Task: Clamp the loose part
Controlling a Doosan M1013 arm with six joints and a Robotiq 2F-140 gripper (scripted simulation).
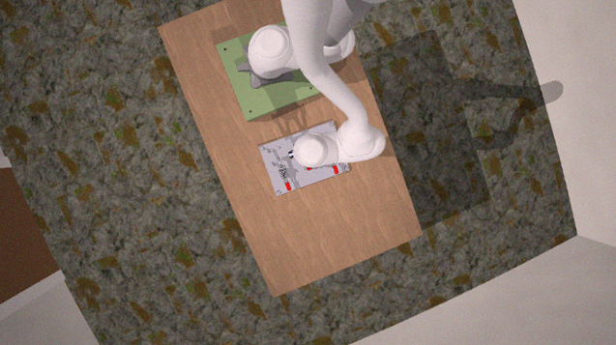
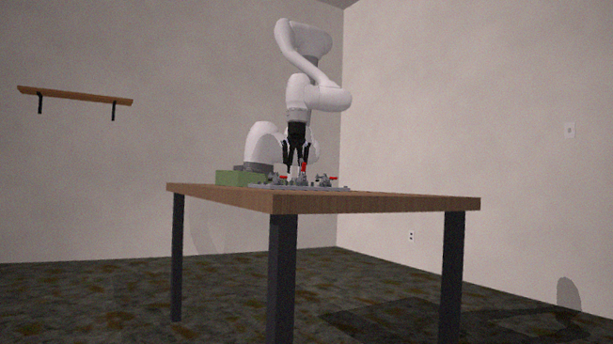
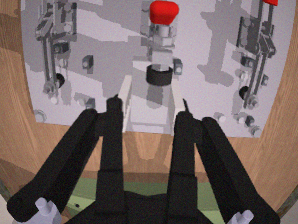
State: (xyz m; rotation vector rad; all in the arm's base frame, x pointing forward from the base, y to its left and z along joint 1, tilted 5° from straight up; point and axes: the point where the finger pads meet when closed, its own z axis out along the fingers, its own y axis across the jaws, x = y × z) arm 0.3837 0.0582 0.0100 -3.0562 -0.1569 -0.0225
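Right now my hand is 30 mm above the loose part. Also, from my hand: grey fixture plate (60 mm below, 40 mm ahead).
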